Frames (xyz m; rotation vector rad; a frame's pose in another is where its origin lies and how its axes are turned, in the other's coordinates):
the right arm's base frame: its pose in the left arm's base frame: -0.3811 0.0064 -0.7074 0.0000 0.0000 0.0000
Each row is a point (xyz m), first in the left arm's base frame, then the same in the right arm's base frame.
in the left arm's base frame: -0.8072 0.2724 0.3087
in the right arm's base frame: -0.4261 0.2660 1.0161
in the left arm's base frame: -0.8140 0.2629 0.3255
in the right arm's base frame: -0.4329 0.2565 1.0329
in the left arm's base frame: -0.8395 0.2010 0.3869
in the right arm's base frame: -0.4584 0.1946 1.0943
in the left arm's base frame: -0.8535 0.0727 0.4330
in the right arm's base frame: -0.4724 0.0663 1.1404
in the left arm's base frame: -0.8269 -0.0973 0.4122
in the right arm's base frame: -0.4458 -0.1037 1.1196
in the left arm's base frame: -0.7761 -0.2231 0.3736
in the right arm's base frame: -0.3950 -0.2295 1.0810
